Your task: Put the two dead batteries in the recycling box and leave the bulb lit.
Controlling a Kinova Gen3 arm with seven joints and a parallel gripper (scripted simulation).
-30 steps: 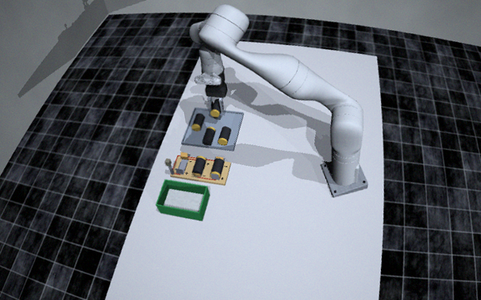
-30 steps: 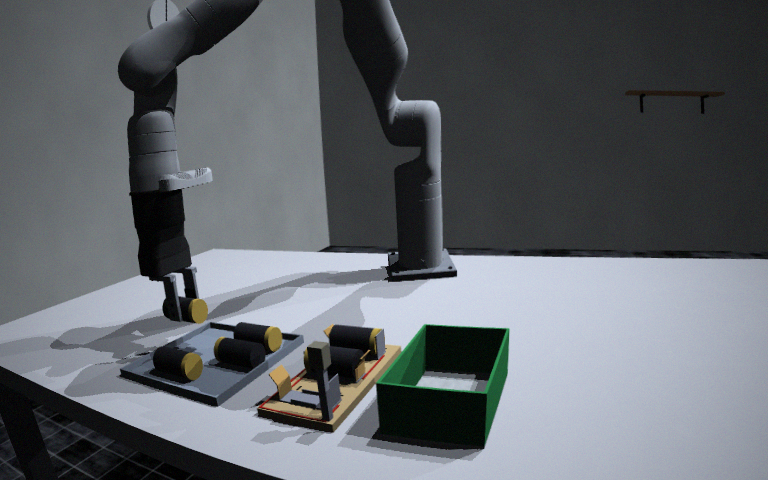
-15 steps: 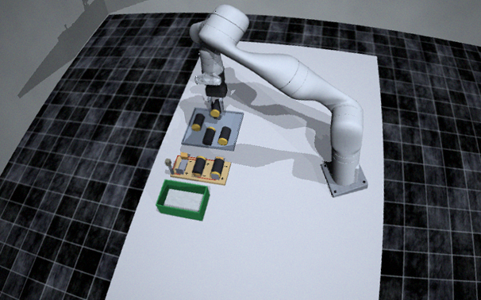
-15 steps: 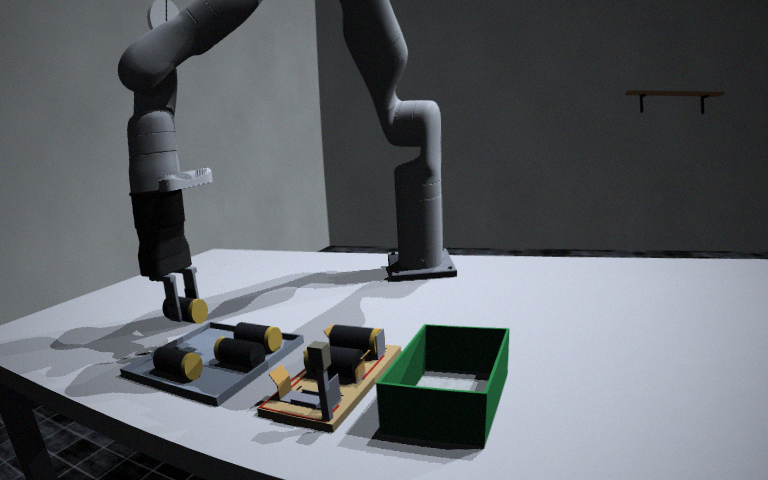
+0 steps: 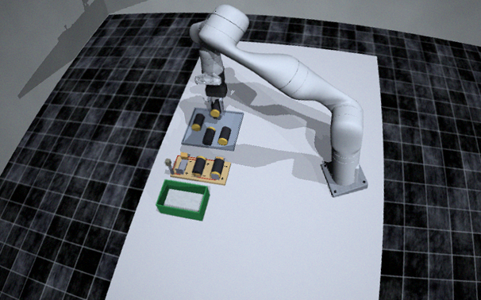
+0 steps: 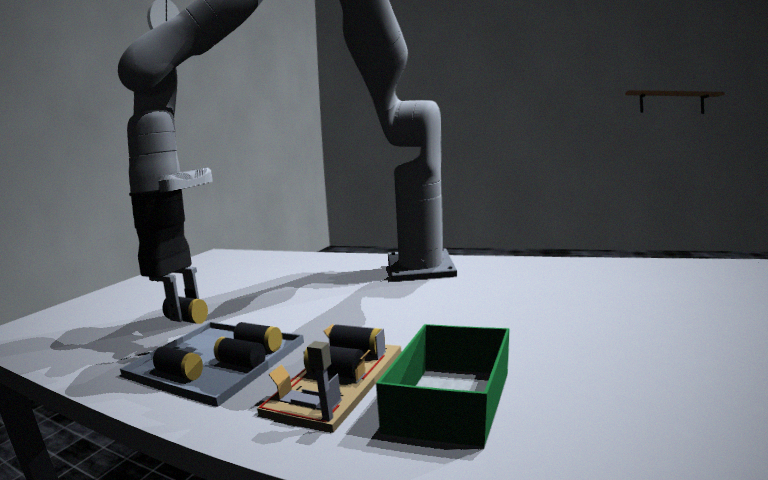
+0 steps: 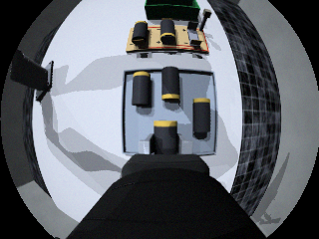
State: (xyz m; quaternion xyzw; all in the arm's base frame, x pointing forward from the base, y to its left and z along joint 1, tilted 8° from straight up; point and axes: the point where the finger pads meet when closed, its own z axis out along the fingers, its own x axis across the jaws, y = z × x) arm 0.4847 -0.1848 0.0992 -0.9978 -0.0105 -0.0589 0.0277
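The grey tray lies 7 cm below my hand, 5 cm to the left of it and 1 cm ahead of it. From my hand the other things lie so: green recycling box 38 cm to the left, 6 cm below, 1 cm ahead.
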